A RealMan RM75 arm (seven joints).
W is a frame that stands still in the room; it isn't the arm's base.
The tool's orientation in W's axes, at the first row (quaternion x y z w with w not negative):
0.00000 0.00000 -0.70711 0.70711
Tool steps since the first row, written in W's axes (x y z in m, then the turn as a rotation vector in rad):
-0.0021 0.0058 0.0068 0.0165 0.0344 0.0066
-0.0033 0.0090 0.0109 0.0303 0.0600 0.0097
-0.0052 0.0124 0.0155 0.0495 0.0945 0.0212
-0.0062 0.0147 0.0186 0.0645 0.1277 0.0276
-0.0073 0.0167 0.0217 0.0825 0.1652 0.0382
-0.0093 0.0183 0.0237 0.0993 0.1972 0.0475
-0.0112 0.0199 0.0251 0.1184 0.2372 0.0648
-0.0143 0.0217 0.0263 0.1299 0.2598 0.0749
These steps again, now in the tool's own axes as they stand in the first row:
-0.0058 -0.0021 0.0068 -0.0344 0.0165 0.0066
-0.0090 -0.0033 0.0109 -0.0600 0.0303 0.0097
-0.0124 -0.0052 0.0155 -0.0945 0.0495 0.0212
-0.0147 -0.0062 0.0186 -0.1277 0.0645 0.0276
-0.0167 -0.0073 0.0217 -0.1652 0.0825 0.0382
-0.0183 -0.0093 0.0237 -0.1972 0.0993 0.0475
-0.0199 -0.0112 0.0251 -0.2372 0.1184 0.0648
-0.0217 -0.0143 0.0263 -0.2598 0.1299 0.0749

